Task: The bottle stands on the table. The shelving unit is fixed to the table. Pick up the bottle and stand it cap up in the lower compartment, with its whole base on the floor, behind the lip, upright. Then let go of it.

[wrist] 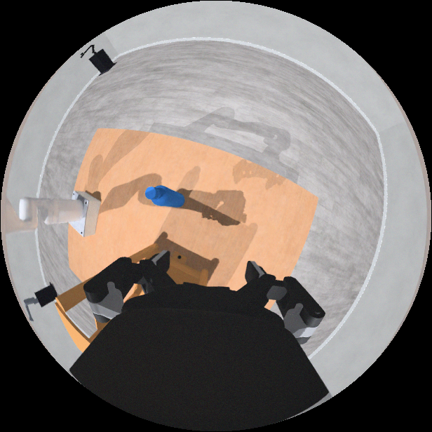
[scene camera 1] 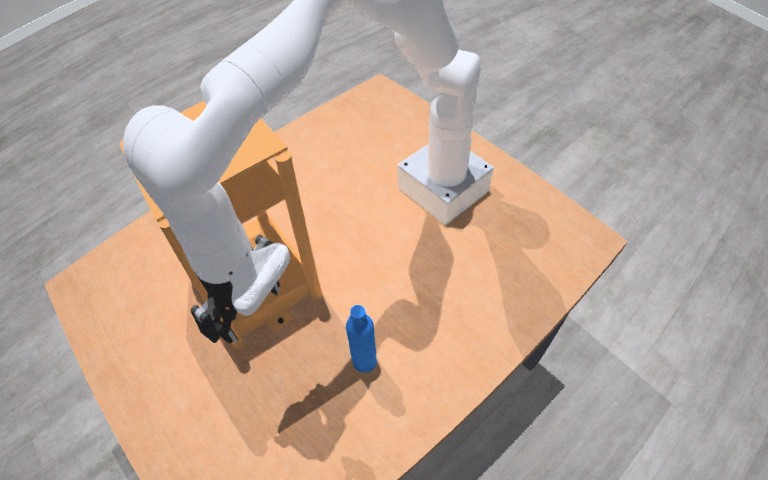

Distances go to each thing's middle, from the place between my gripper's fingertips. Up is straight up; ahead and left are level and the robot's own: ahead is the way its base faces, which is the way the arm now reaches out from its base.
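There is an orange shelving unit [scene camera 1: 253, 185], which I find 11 cm below my hand, 25 cm to the right of it and 12 cm behind it. The blue bottle [scene camera 1: 359, 326] is 21 cm below my hand, and it is also 6 cm to the left of that hand and 14 cm behind it.
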